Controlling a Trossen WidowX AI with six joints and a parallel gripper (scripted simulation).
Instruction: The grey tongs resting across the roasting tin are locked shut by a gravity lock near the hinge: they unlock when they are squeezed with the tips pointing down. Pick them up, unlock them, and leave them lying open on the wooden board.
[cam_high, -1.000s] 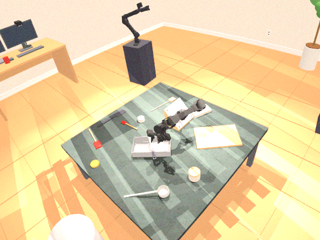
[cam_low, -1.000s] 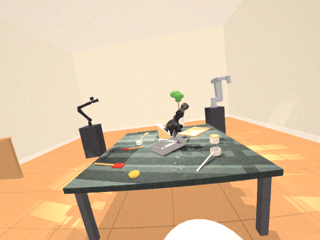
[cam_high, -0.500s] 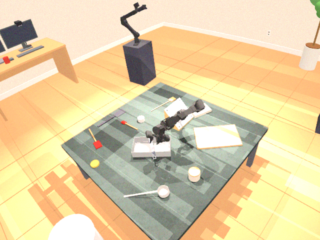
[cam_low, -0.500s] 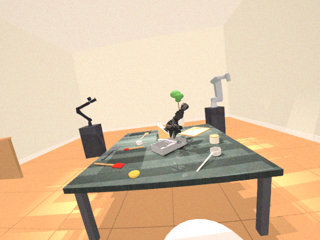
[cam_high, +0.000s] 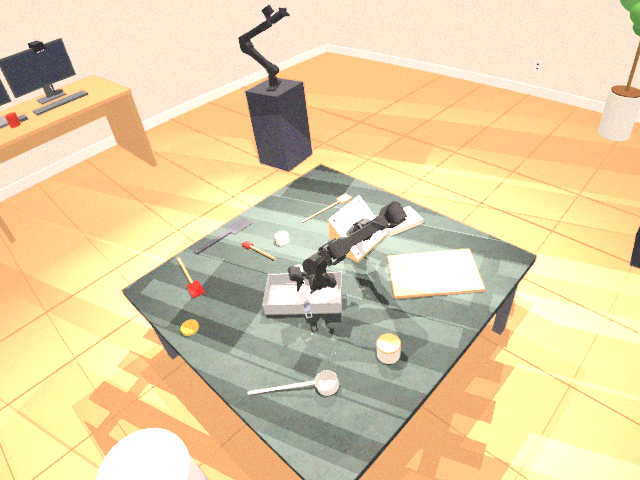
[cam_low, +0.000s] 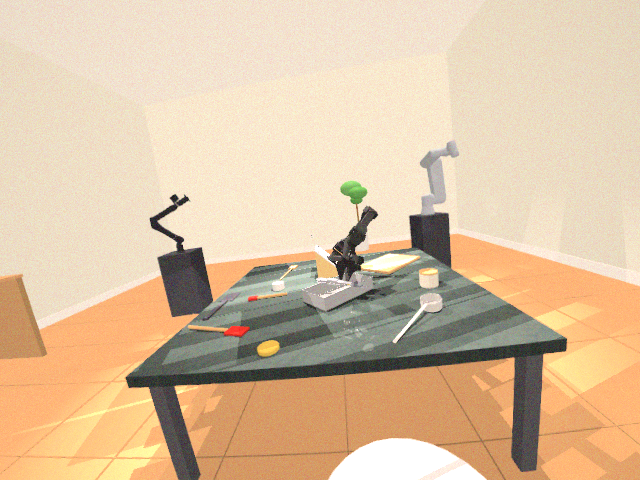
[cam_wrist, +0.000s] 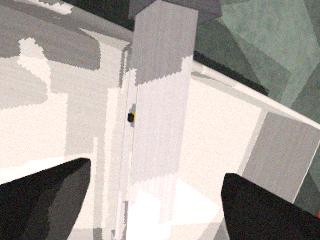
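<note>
The roasting tin lies 40 mm below my gripper tip, 30 mm to the right of it and 30 mm behind it. The rest, counted from my gripper tip: wooden board: 410 mm behind, 360 mm to the left, 60 mm below; cleaver: 620 mm to the right, 160 mm behind, 70 mm below; yellow disc: 340 mm ahead, 320 mm to the right, 60 mm below.
</note>
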